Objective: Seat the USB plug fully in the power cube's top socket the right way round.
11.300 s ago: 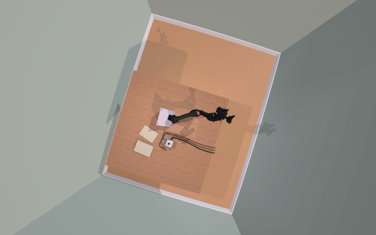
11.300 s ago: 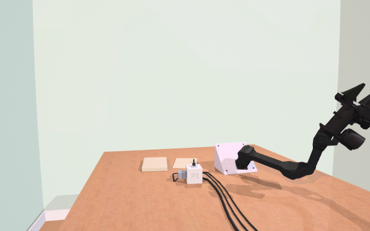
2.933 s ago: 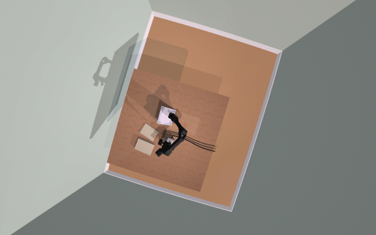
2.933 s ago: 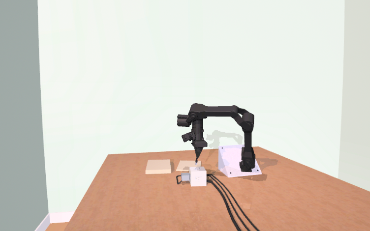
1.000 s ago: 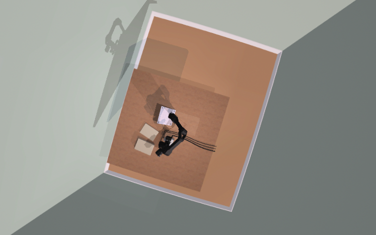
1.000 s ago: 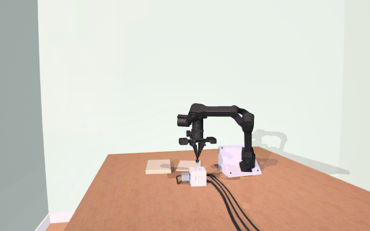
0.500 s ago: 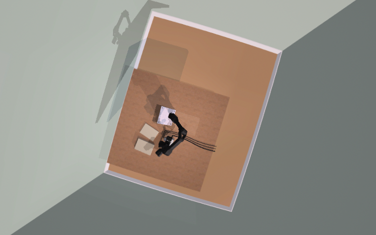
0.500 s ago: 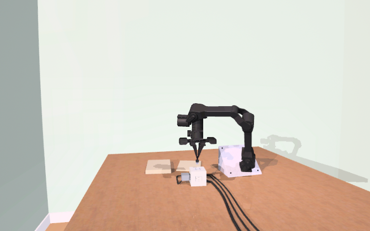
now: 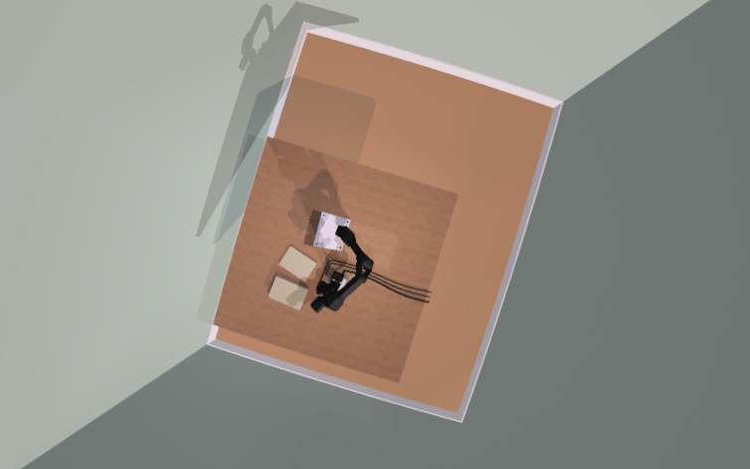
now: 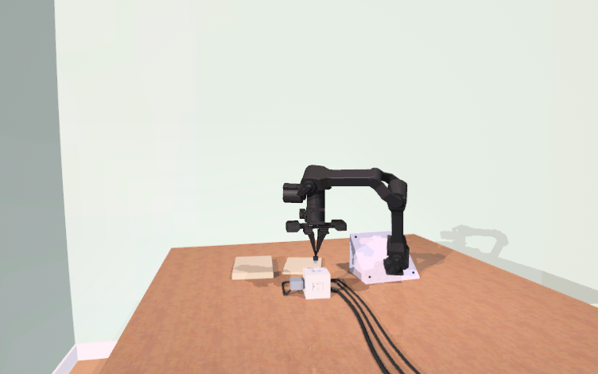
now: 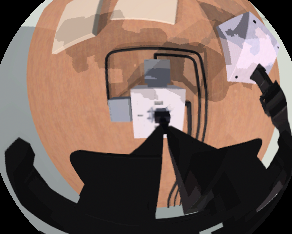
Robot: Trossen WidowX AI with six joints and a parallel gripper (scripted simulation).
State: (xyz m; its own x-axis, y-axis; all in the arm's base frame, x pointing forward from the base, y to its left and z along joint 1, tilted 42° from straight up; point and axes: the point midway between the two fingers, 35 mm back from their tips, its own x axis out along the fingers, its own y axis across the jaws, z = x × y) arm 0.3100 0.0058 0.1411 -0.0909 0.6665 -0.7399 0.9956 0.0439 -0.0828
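The usb plug is 20 mm below my gripper tip. Round my gripper tip: usb socket 10 mm to the left, 60 mm below.
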